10 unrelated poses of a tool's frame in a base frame.
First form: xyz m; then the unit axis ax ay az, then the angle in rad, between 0 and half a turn.
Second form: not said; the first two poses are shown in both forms.
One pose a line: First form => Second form
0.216 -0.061 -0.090 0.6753 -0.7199 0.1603 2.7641 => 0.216 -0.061 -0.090 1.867 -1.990 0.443
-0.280 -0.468 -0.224 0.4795 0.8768 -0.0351 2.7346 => -0.280 -0.468 -0.224 1.311 2.398 -0.096
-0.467 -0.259 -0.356 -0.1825 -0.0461 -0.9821 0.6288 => -0.467 -0.259 -0.356 -0.115 -0.029 -0.618
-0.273 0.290 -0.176 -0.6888 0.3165 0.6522 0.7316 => -0.273 0.290 -0.176 -0.504 0.232 0.477
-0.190 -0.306 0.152 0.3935 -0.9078 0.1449 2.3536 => -0.190 -0.306 0.152 0.926 -2.137 0.341
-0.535 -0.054 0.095 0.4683 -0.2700 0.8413 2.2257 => -0.535 -0.054 0.095 1.042 -0.601 1.872
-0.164 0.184 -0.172 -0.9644 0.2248 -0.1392 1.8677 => -0.164 0.184 -0.172 -1.801 0.420 -0.260
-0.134 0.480 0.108 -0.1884 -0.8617 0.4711 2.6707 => -0.134 0.480 0.108 -0.503 -2.301 1.258
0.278 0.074 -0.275 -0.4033 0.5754 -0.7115 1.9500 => 0.278 0.074 -0.275 -0.786 1.122 -1.387
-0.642 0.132 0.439 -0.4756 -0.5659 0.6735 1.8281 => -0.642 0.132 0.439 -0.869 -1.035 1.231
